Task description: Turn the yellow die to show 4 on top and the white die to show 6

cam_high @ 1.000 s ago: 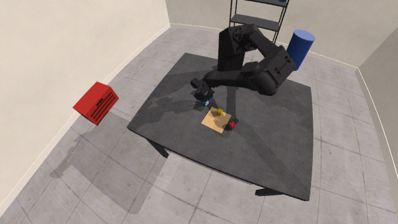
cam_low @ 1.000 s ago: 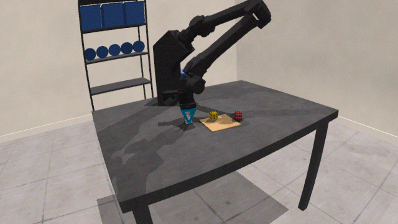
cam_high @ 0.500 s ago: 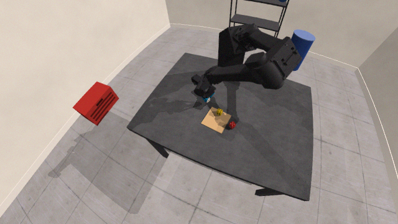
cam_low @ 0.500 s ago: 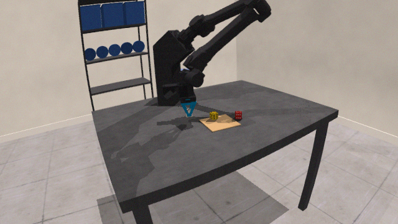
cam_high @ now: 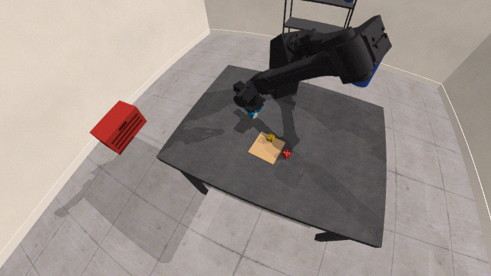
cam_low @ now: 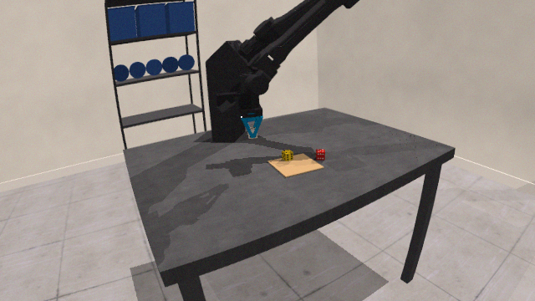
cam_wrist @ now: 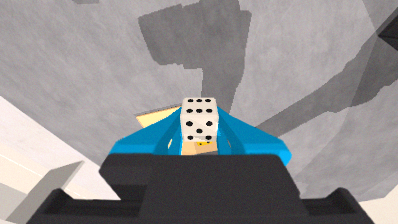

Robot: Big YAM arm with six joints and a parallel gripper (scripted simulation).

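The red die lies 23 cm to the left of my hand, 9 cm below it and 3 cm ahead of it. The rest, counted from my hand: tan mat (13 cm to the left, 11 cm below, 5 cm ahead); then white die (right at my hand); then yellow die (12 cm to the left, 9 cm below, 1 cm ahead).
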